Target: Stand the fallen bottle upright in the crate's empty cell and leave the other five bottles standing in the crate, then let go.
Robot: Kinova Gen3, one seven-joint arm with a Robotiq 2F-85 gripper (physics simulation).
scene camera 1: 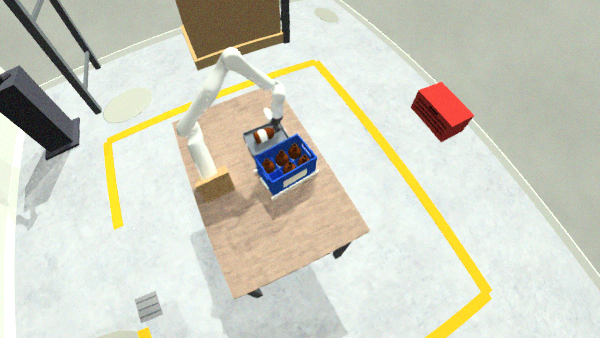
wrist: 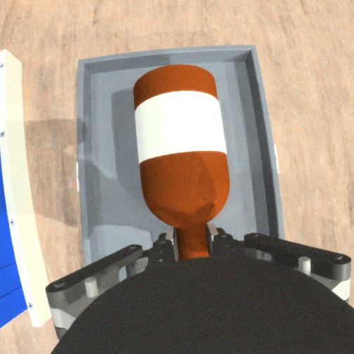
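Seen in the pictures: gripper, fingertip midpoint: (scene camera 1: 275,131); arm's base at its link origin: (scene camera 1: 210,175).
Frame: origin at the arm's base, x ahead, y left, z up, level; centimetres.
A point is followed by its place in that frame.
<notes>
The fallen brown bottle with a white label (scene camera 1: 263,135) {x 37.4, y 15.4, z -5.8 cm} (wrist: 181,125) lies on its side in the grey tray (scene camera 1: 251,145) {x 29.1, y 16.7, z -12.5 cm} (wrist: 242,150). My gripper (scene camera 1: 276,123) {x 45.9, y 17.9, z -9.2 cm} (wrist: 191,235) is shut on its neck, one finger on each side; the mouth end is hidden behind the gripper body in the wrist view. The blue crate (scene camera 1: 277,187) {x 30.3, y -20.6, z -3.5 cm} (wrist: 9,280) stands beside the tray. Five brown bottles stand upright in it, three in the row nearer the tray and two in the other row. The empty cell (scene camera 1: 277,175) {x 34.3, y -11.1, z -9.5 cm} is at the near left corner in the scene view.
White strips (scene camera 1: 296,185) {x 41.5, y -20.5, z -11.4 cm} (wrist: 25,200) run along the crate's base on the wooden table (scene camera 1: 280,240) {x 20.2, y -44.6, z -13.0 cm} (wrist: 310,75). A wooden block (scene camera 1: 215,185) {x 1.0, y -7.4, z 0.8 cm} stands by the arm's base. A red box (scene camera 1: 445,107) is on the floor away from the table.
</notes>
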